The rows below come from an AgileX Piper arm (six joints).
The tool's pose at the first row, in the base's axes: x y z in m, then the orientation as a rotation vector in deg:
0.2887, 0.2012, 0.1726, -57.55, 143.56, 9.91
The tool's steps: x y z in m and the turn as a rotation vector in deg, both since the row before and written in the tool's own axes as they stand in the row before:
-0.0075, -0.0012, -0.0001, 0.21, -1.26, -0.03
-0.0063, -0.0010, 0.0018, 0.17, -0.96, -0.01
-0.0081, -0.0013, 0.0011, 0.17, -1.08, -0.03
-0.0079, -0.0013, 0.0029, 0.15, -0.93, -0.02
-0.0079, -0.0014, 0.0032, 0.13, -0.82, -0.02
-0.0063, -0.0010, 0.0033, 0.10, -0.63, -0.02
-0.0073, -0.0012, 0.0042, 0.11, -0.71, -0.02
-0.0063, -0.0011, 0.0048, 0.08, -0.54, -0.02
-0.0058, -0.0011, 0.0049, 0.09, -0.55, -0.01
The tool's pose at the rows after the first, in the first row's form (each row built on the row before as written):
0.2943, 0.2050, 0.1760, -57.09, 142.38, 10.21
0.2996, 0.2087, 0.1773, -56.72, 141.48, 10.43
0.3060, 0.2131, 0.1802, -56.34, 140.46, 10.69
0.3129, 0.2179, 0.1816, -56.00, 139.59, 10.91
0.3200, 0.2227, 0.1829, -55.70, 138.82, 11.11
0.3259, 0.2268, 0.1834, -55.48, 138.23, 11.26
0.3329, 0.2316, 0.1837, -55.23, 137.56, 11.43
0.3395, 0.2361, 0.1831, -55.05, 137.05, 11.56
0.3458, 0.2404, 0.1822, -54.85, 136.53, 11.69

